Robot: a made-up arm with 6 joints.
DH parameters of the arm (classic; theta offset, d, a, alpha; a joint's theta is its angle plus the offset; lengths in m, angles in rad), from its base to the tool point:
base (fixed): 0 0 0 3.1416
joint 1: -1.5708 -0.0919 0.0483 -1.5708
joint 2: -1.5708 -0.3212 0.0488 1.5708
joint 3: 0 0.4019 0.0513 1.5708
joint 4: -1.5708 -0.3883 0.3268 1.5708
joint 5: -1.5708 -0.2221 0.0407 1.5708
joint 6: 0 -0.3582 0.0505 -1.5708
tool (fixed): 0 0.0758 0 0
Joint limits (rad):
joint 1: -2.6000..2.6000
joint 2: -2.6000..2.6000
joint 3: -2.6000..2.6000
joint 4: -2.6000..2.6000
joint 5: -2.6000..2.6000
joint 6: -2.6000..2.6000
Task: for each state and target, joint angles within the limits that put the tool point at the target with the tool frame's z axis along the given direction. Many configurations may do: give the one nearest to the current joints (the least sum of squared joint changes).
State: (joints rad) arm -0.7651 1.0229 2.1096 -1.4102 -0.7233 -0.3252
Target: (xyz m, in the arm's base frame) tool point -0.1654 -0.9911 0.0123 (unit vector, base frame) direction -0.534 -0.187 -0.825
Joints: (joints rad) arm -0.9747 1.6114 2.0085 -1.1053 -0.9151 0.1347
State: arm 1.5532 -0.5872 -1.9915 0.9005 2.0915 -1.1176
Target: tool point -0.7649 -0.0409 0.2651 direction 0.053 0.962 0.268
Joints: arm 0.7688 -0.5251 -1.3614 1.3997 2.4685 -1.1543
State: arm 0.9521 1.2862 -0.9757 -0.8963 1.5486 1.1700
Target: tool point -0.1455 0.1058 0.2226 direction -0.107 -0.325 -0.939
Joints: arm 0.2882 1.7348 -0.7657 -0.5471 1.0180 0.7236
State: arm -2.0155 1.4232 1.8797 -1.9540 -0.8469 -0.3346
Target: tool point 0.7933 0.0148 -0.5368 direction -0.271 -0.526 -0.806
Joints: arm -2.5405 2.0313 1.3103 -1.6982 -0.7013 0.2394
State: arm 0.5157 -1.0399 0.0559 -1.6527 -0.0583 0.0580
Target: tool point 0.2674 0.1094 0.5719 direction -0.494 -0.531 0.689
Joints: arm 0.2446 -0.6417 -0.2205 -1.4527 0.0473 0.3899
